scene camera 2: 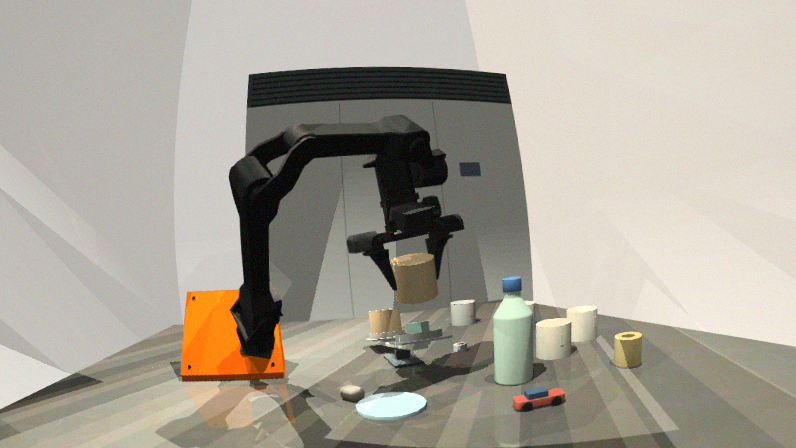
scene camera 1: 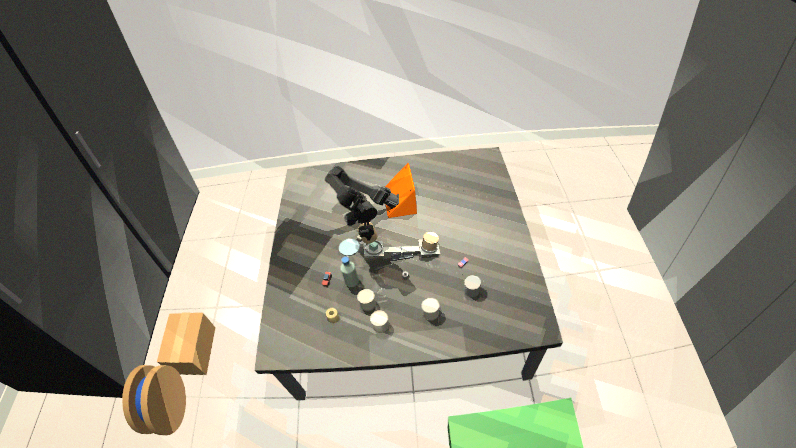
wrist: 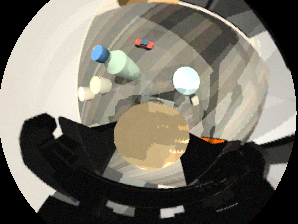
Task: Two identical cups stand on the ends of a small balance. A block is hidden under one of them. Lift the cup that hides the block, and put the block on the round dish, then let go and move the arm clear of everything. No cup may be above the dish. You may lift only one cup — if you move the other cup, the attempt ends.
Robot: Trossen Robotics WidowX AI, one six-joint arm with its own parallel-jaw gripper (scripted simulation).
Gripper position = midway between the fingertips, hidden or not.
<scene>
My gripper [scene camera 2: 416, 285] holds a tan cup [scene camera 2: 415, 276].
</scene>
